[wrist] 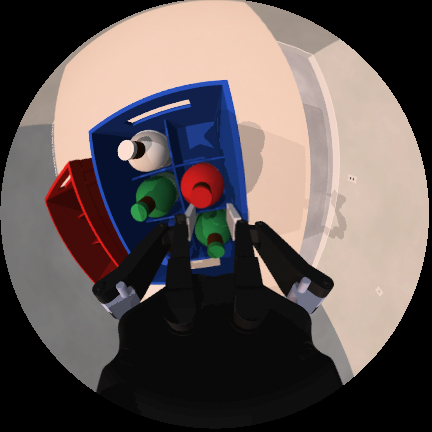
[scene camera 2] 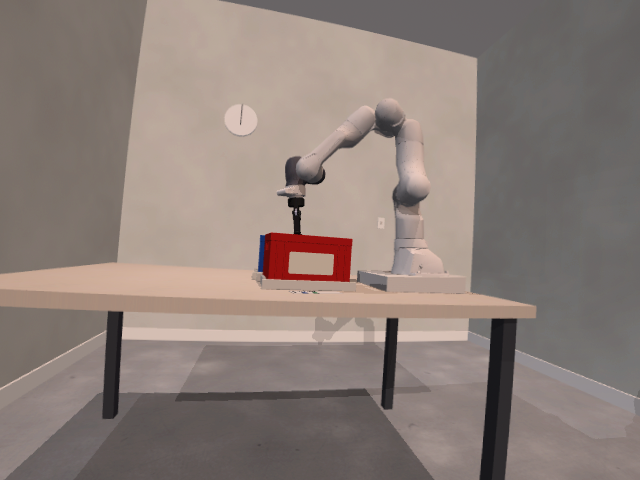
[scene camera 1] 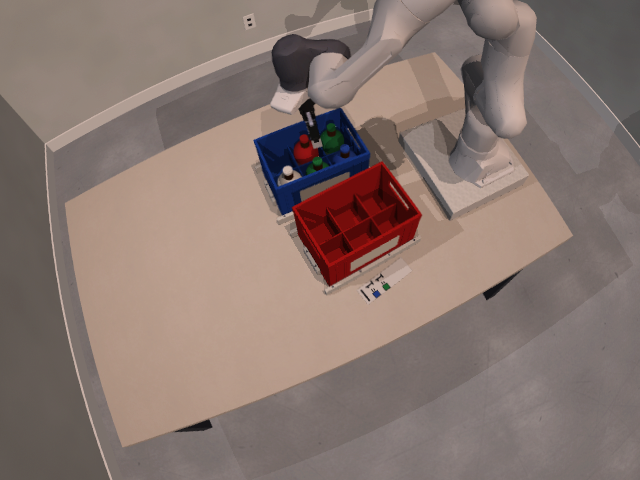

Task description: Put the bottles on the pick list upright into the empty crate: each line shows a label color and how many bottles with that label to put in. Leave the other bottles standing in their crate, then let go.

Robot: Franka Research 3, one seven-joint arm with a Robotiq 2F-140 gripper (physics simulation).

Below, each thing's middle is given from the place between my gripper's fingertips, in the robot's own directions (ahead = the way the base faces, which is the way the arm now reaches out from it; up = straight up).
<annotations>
The red bottle [wrist: 201, 184] is 4 cm below my hand, 3 cm ahead of it and 1 cm to the left of it. From my hand the other things lie so: white bottle [wrist: 147, 150]: 11 cm to the left, 10 cm ahead, 4 cm below.
</annotations>
